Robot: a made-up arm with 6 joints.
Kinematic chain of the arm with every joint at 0, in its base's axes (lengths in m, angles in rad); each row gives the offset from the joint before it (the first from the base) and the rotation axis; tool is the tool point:
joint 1: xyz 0 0 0.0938 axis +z
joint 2: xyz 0 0.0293 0 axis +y
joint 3: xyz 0 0 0.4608 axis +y
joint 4: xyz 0 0 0.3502 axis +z
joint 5: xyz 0 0 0 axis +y
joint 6: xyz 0 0 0.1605 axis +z
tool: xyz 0 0 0
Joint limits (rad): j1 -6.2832..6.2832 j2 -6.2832..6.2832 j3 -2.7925..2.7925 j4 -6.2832..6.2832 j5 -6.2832..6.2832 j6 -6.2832..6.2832
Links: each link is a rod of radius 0.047 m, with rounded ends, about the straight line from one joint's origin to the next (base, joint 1, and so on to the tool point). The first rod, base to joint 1, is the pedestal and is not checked.
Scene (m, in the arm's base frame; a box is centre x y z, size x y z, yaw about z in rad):
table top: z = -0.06
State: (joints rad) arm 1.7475 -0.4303 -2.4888 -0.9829 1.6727 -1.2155
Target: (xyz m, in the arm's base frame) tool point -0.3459 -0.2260 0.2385
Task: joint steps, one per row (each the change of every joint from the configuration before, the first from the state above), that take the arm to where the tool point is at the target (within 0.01 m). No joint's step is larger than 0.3 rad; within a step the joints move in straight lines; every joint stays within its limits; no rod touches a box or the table.
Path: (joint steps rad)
1: -0.2594 0.0023 0.0100 0.0880 0.0079 0.0000
2: -0.2594 0.0023 0.0101 0.0879 0.0079 0.0000
3: -0.2594 0.0023 0.0100 0.0880 0.0080 0.0000
4: -0.2594 0.0023 0.0100 0.0879 0.0079 0.0000
5: -0.2594 0.0023 0.0101 0.0880 0.0079 0.0000

